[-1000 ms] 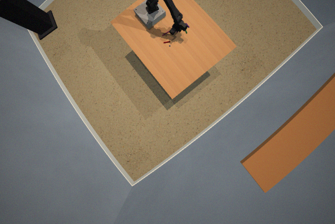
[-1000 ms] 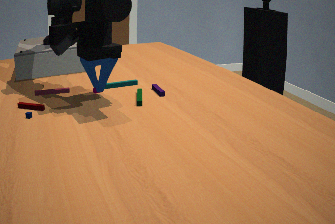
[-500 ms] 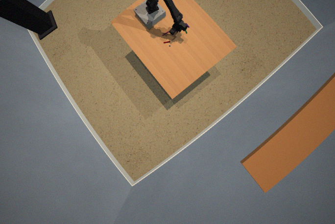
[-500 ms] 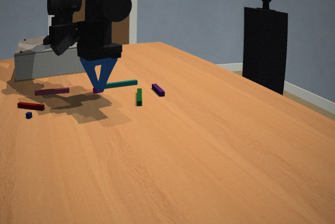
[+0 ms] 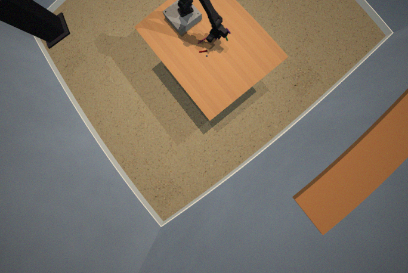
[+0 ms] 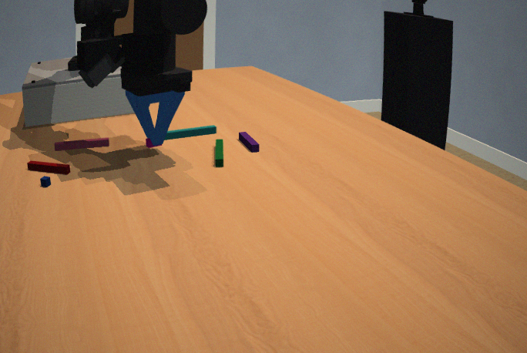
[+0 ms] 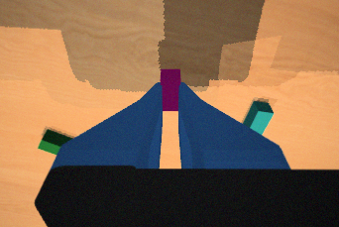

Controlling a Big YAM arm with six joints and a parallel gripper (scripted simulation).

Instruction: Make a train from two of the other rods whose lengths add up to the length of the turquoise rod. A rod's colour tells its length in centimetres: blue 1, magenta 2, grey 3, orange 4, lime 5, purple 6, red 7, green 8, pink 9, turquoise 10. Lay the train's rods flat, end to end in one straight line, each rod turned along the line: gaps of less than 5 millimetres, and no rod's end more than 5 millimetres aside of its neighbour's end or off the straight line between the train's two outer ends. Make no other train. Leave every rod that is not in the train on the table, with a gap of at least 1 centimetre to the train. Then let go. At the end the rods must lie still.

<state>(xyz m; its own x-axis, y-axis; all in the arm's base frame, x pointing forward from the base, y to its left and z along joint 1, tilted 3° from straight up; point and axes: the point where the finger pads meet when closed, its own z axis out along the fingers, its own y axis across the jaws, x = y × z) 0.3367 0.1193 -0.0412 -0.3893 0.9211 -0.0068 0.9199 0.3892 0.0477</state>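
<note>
The magenta rod lies 1 cm below my hand. The rest, counted from my hand: turquoise rod (7 cm behind, 4 cm to the left, 2 cm below); pink rod (12 cm to the right, 5 cm behind, 2 cm below); green rod (8 cm to the left, 2 cm below, 2 cm ahead).
</note>
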